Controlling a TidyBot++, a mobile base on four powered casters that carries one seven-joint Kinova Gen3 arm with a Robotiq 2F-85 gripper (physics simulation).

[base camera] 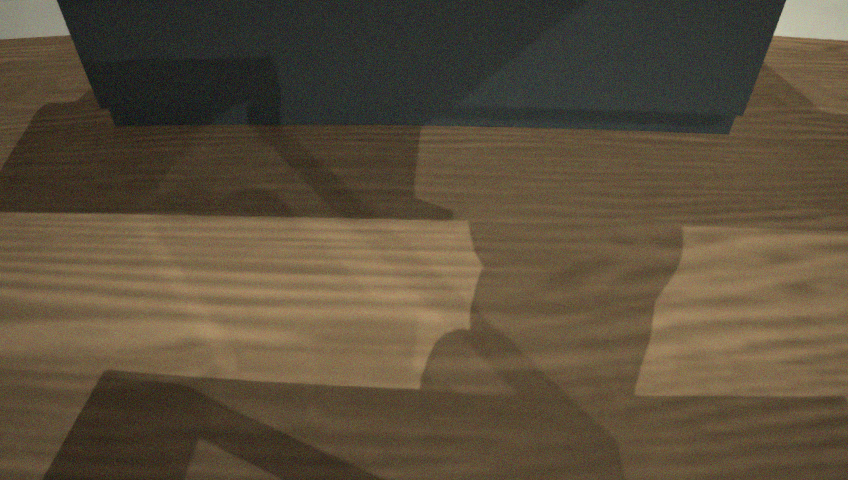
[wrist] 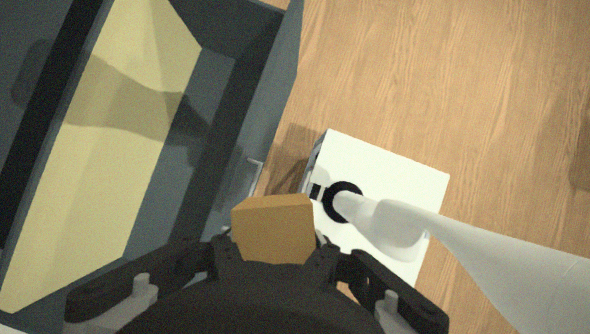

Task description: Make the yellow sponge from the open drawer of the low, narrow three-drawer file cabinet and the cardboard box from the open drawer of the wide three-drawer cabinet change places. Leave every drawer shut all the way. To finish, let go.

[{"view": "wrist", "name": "my gripper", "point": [278, 235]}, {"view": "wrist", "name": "cardboard box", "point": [278, 229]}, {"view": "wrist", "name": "drawer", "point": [164, 126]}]
